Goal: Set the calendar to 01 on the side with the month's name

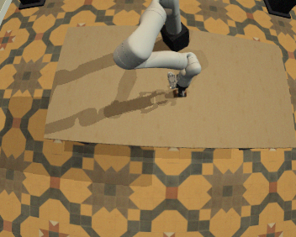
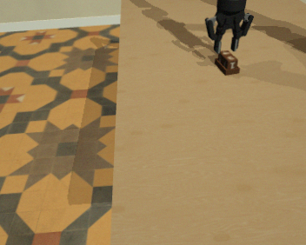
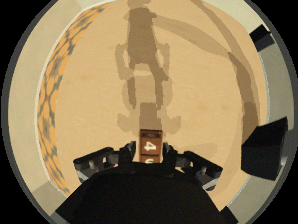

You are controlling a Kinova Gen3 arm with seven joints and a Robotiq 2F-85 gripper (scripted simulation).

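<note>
Now: the tray 5 cm below my hand and 2 cm to the left of it.
</note>
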